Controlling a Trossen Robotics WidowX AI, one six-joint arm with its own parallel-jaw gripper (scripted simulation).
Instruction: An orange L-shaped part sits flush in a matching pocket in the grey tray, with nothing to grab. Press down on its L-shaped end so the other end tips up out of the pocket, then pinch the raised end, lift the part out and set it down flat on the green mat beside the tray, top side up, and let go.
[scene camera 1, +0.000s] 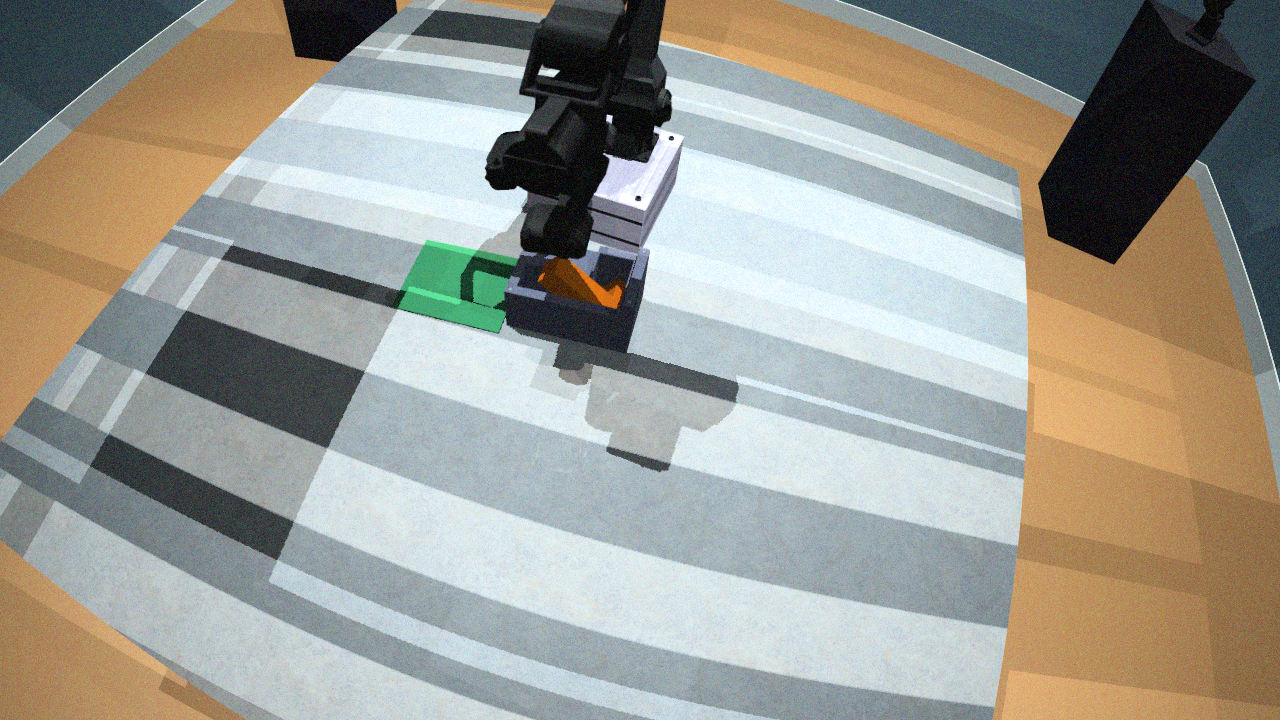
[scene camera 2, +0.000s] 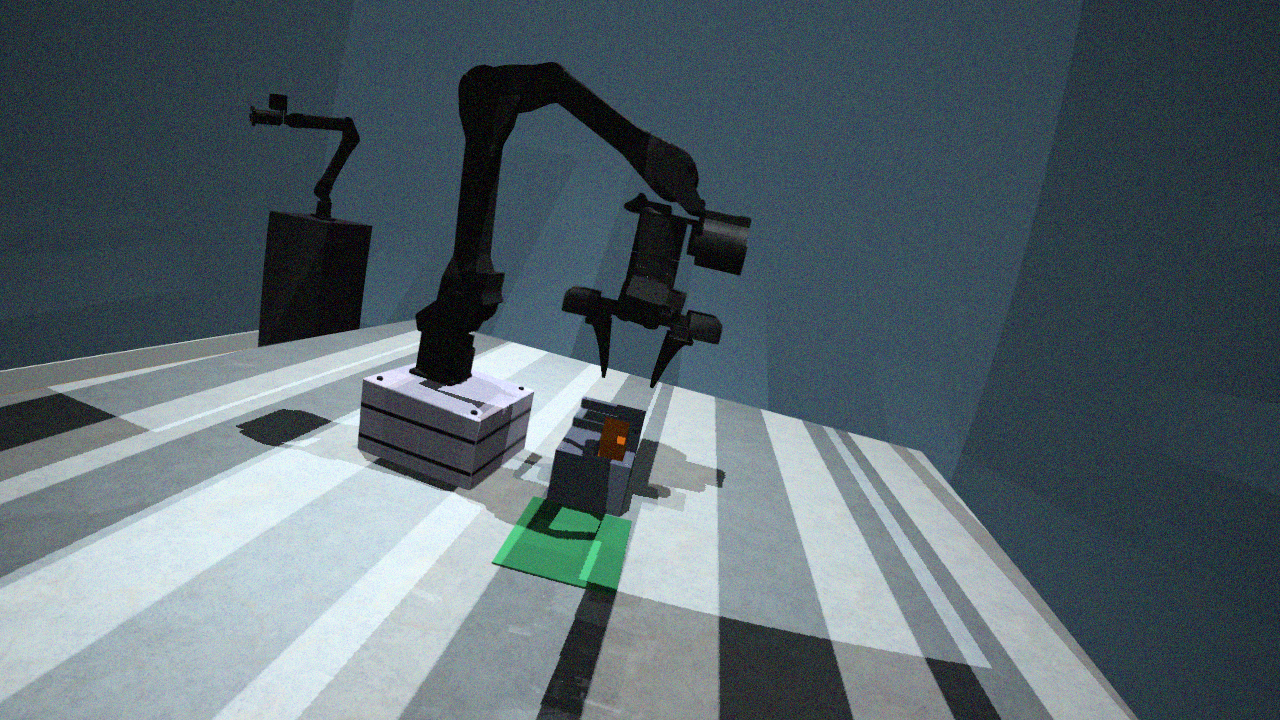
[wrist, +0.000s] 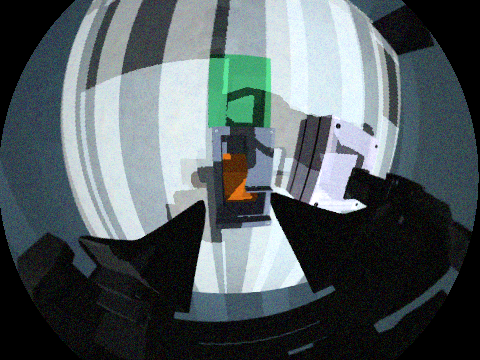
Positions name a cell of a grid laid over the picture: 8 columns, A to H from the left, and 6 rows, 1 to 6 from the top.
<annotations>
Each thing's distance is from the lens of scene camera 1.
gripper (scene camera 1: D2): 80 cm
orange L-shaped part (scene camera 1: D3): 83 cm
green mat (scene camera 1: C3): 94 cm
The marked spots on the orange L-shaped part and the green mat are 17 cm apart.
</annotations>
